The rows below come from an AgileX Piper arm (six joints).
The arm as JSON. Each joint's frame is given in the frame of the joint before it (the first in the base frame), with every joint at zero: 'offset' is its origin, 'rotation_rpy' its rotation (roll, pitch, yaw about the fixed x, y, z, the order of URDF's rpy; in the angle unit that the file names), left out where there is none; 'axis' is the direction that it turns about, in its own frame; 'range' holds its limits. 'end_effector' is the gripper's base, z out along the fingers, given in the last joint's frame.
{
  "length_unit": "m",
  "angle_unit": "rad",
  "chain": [
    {
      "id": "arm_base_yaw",
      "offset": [
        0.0,
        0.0,
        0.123
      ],
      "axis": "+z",
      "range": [
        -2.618,
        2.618
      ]
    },
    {
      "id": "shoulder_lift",
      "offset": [
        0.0,
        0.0,
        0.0
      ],
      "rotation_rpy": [
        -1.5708,
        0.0,
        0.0
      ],
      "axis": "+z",
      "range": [
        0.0,
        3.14
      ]
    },
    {
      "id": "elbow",
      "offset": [
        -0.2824,
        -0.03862,
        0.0
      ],
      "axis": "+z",
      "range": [
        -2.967,
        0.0
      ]
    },
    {
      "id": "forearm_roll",
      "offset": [
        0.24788,
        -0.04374,
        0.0
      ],
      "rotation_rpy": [
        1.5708,
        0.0,
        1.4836
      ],
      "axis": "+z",
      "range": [
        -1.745,
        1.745
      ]
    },
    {
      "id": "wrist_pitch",
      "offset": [
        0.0,
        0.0,
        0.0
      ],
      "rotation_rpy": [
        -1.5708,
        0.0,
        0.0
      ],
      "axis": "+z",
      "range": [
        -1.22,
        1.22
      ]
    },
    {
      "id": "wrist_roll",
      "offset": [
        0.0,
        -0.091,
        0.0
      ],
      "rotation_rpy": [
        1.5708,
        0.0,
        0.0
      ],
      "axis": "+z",
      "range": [
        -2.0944,
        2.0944
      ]
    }
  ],
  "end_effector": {
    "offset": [
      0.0,
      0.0,
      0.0
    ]
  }
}
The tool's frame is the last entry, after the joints.
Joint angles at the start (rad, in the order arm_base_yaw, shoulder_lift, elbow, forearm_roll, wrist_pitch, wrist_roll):
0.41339 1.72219 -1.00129 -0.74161 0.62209 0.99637
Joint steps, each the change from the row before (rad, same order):
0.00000 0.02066 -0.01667 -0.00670 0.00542 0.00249
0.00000 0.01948 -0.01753 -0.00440 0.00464 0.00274
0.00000 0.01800 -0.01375 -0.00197 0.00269 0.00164
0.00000 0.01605 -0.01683 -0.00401 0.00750 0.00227
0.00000 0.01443 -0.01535 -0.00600 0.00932 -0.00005
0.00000 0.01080 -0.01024 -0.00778 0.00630 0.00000
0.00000 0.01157 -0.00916 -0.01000 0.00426 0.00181
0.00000 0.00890 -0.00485 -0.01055 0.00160 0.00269
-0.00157 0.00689 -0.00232 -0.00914 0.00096 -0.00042
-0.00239 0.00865 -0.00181 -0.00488 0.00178 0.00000
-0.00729 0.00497 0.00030 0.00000 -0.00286 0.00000
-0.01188 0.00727 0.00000 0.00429 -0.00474 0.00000
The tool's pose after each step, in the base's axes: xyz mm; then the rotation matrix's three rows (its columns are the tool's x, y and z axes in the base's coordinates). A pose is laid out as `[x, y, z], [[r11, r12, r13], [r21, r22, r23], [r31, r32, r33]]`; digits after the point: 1 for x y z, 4 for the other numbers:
[323.1, 102.0, 187.7], [[-0.8486, 0.0890, 0.5215], [-0.0249, 0.9779, -0.2075], [-0.5285, -0.1890, -0.8276]]
[327.5, 103.5, 185.5], [[-0.8498, 0.0908, 0.5193], [-0.0260, 0.9766, -0.2133], [-0.5265, -0.1948, -0.8276]]
[331.0, 104.8, 182.8], [[-0.8520, 0.0915, 0.5154], [-0.0268, 0.9757, -0.2176], [-0.5228, -0.1992, -0.8289]]
[334.9, 105.9, 181.5], [[-0.8528, 0.0948, 0.5136], [-0.0271, 0.9740, -0.2248], [-0.5215, -0.2056, -0.8281]]
[338.3, 106.7, 180.3], [[-0.8538, 0.0959, 0.5117], [-0.0312, 0.9717, -0.2341], [-0.5196, -0.2158, -0.8267]]
[340.8, 107.1, 179.2], [[-0.8543, 0.0945, 0.5110], [-0.0374, 0.9696, -0.2419], [-0.5184, -0.2258, -0.8248]]
[343.3, 107.5, 177.6], [[-0.8546, 0.0923, 0.5111], [-0.0445, 0.9674, -0.2492], [-0.5174, -0.2357, -0.8226]]
[345.0, 107.7, 176.0], [[-0.8546, 0.0891, 0.5115], [-0.0520, 0.9656, -0.2550], [-0.5166, -0.2445, -0.8206]]
[346.3, 107.2, 174.4], [[-0.8554, 0.0850, 0.5110], [-0.0600, 0.9635, -0.2607], [-0.5145, -0.2537, -0.8191]]
[347.4, 106.4, 171.8], [[-0.8582, 0.0840, 0.5064], [-0.0635, 0.9616, -0.2671], [-0.5093, -0.2613, -0.8199]]
[348.4, 104.2, 170.0], [[-0.8604, 0.0885, 0.5019], [-0.0587, 0.9611, -0.2700], [-0.5063, -0.2618, -0.8217]]
[350.0, 100.6, 167.2], [[-0.8639, 0.0984, 0.4940], [-0.0467, 0.9609, -0.2730], [-0.5015, -0.2589, -0.8255]]

